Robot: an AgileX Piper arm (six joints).
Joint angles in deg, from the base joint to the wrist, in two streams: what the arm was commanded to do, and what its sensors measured. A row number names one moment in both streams.
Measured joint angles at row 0: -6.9 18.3 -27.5 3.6 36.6 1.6
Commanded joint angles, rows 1 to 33: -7.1 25.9 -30.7 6.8 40.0 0.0; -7.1 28.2 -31.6 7.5 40.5 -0.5; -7.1 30.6 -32.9 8.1 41.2 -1.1; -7.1 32.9 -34.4 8.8 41.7 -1.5; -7.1 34.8 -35.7 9.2 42.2 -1.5; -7.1 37.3 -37.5 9.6 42.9 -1.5; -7.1 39.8 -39.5 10.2 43.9 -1.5; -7.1 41.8 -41.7 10.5 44.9 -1.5; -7.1 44.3 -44.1 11.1 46.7 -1.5; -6.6 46.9 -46.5 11.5 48.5 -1.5; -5.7 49.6 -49.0 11.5 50.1 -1.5; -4.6 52.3 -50.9 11.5 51.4 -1.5; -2.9 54.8 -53.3 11.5 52.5 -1.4; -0.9 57.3 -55.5 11.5 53.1 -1.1; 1.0 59.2 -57.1 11.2 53.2 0.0; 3.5 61.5 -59.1 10.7 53.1 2.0; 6.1 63.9 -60.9 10.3 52.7 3.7; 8.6 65.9 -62.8 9.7 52.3 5.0; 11.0 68.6 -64.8 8.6 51.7 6.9; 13.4 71.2 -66.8 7.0 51.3 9.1; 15.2 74.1 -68.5 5.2 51.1 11.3; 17.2 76.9 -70.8 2.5 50.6 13.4; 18.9 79.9 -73.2 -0.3 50.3 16.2; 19.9 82.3 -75.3 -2.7 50.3 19.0; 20.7 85.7 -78.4 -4.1 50.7 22.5; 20.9 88.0 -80.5 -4.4 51.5 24.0; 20.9 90.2 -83.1 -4.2 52.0 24.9; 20.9 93.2 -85.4 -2.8 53.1 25.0; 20.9 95.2 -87.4 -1.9 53.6 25.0; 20.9 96.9 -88.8 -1.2 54.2 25.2; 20.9 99.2 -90.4 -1.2 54.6 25.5; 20.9 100.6 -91.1 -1.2 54.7 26.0; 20.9 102.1 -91.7 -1.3 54.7 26.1
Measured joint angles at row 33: 20.7 96.5 -88.0 -1.3 53.1 24.5
